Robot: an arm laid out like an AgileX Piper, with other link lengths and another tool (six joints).
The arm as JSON. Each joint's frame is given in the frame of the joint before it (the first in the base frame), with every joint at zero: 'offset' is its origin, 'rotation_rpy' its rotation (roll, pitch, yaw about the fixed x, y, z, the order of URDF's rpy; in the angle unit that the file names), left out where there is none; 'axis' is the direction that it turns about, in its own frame. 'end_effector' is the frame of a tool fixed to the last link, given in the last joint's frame.
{
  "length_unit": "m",
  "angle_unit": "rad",
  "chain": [
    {
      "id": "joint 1",
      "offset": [
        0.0,
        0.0,
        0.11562
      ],
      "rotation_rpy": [
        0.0,
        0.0,
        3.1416
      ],
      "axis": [
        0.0,
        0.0,
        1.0
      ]
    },
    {
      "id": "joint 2",
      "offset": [
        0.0,
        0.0,
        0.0
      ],
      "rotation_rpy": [
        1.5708,
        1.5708,
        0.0
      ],
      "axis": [
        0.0,
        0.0,
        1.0
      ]
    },
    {
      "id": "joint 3",
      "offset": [
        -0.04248,
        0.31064,
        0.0
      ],
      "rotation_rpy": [
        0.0,
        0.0,
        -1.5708
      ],
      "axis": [
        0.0,
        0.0,
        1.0
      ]
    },
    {
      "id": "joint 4",
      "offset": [
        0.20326,
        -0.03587,
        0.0
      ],
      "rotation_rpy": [
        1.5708,
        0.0,
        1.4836
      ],
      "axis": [
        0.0,
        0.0,
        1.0
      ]
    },
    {
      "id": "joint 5",
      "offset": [
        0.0,
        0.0,
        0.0
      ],
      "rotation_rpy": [
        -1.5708,
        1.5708,
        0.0
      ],
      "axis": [
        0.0,
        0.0,
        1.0
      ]
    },
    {
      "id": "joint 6",
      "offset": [
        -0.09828,
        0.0,
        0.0
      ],
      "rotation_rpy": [
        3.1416,
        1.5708,
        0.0
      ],
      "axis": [
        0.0,
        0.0,
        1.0
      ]
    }
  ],
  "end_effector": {
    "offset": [
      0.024,
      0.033,
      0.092
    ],
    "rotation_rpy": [
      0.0,
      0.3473,
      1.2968
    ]
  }
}
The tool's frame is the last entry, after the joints.
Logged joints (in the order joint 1, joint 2, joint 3, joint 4, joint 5, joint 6), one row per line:
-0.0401 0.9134 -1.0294 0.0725 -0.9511 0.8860
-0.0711 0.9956 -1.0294 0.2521 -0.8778 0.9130
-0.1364 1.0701 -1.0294 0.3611 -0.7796 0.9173
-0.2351 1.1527 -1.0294 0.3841 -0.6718 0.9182
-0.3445 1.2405 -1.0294 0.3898 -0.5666 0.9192
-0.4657 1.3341 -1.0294 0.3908 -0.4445 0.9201
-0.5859 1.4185 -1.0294 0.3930 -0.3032 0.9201
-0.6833 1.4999 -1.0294 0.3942 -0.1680 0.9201
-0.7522 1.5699 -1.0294 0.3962 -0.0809 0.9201
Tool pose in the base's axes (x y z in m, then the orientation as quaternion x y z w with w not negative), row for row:
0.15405 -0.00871 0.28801 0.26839 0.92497 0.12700 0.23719
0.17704 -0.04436 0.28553 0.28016 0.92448 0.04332 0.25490
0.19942 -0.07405 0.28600 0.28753 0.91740 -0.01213 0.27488
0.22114 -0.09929 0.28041 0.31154 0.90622 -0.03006 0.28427
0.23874 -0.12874 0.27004 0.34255 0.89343 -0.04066 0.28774
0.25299 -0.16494 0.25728 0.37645 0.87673 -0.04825 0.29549
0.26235 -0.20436 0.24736 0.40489 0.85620 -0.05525 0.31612
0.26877 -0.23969 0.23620 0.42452 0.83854 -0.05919 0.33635
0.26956 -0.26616 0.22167 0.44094 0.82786 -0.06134 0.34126
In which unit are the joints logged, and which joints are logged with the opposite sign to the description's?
The joints are logged in radians. Opposite sign: joint 4, joint 5.
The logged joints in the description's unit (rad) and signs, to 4 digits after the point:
-0.0401 0.9134 -1.0294 -0.0725 0.9511 0.8860
-0.0711 0.9956 -1.0294 -0.2521 0.8778 0.9130
-0.1364 1.0701 -1.0294 -0.3611 0.7796 0.9173
-0.2351 1.1527 -1.0294 -0.3841 0.6718 0.9182
-0.3445 1.2405 -1.0294 -0.3898 0.5666 0.9192
-0.4657 1.3341 -1.0294 -0.3908 0.4445 0.9201
-0.5859 1.4185 -1.0294 -0.3930 0.3032 0.9201
-0.6833 1.4999 -1.0294 -0.3942 0.1680 0.9201
-0.7522 1.5699 -1.0294 -0.3962 0.0809 0.9201

